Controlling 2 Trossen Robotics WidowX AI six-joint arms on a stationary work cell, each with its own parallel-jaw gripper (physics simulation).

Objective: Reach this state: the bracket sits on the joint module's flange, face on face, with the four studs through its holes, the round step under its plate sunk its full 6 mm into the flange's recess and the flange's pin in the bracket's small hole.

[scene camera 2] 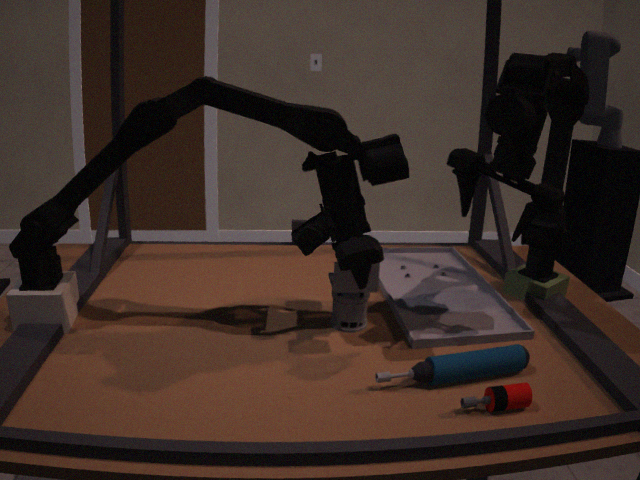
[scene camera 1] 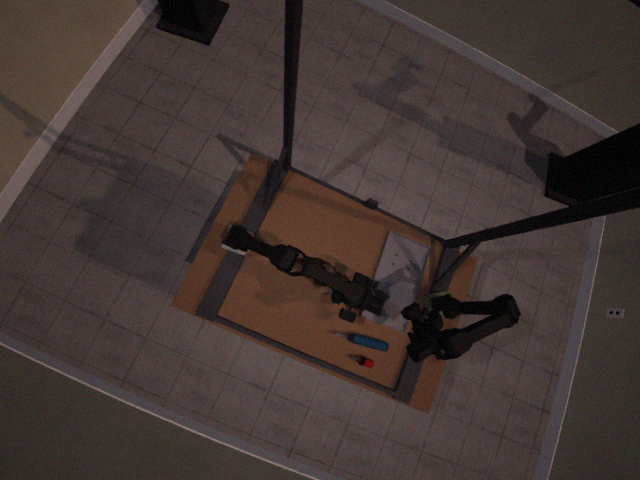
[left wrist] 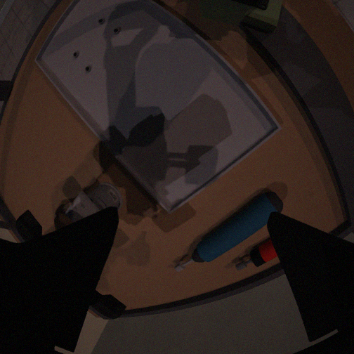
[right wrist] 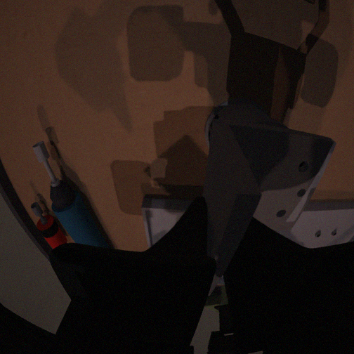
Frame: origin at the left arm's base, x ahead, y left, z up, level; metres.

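Seen in the pictures: left gripper, fingertip midpoint: (scene camera 2: 488, 228) (scene camera 1: 404, 322); right gripper, fingertip midpoint: (scene camera 2: 362, 287); left arm's base at its link origin: (scene camera 2: 538, 274) (scene camera 1: 438, 304); right arm's base at its link origin: (scene camera 2: 41, 282) (scene camera 1: 237, 240).
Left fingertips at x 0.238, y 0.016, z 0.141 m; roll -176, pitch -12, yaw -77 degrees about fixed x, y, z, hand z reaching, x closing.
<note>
Offsets run from my left fingertips to a thing's middle.
The joint module {dx +0.151, dy -0.150, dz -0.147 m} (scene camera 2: 350, 311) (left wrist: 111, 194) is a pale grey cylinder standing upright on the table, left of the tray. The grey bracket {dx +0.150, dy -0.148, dz -0.088 m} (scene camera 2: 341, 282) (left wrist: 84, 206) (right wrist: 280, 192) is over its top; round holes show in its plate in the right wrist view. My right gripper (scene camera 2: 363, 283) (right wrist: 207, 204) is shut on the bracket, pointing down. The flange, studs, pin, recess and round step are hidden, and I cannot tell whether the faces touch or the bracket sits level. My left gripper (scene camera 2: 491, 227) (left wrist: 197, 218) is open and empty, high above the right side of the table.
A shallow grey tray {dx -0.077, dy -0.150, dz -0.176 m} (scene camera 1: 410, 249) (scene camera 2: 473, 339) (left wrist: 224, 171) (right wrist: 175, 201) with several small dark spots lies right of the module. A blue tool {dx +0.139, dy +0.074, dz -0.164 m} (scene camera 1: 368, 342) (scene camera 2: 478, 365) (left wrist: 237, 227) (right wrist: 80, 217) and a red tool {dx +0.155, dy +0.158, dz -0.167 m} (scene camera 1: 366, 361) (scene camera 2: 516, 396) (left wrist: 267, 251) (right wrist: 51, 232) lie in front of it.
</note>
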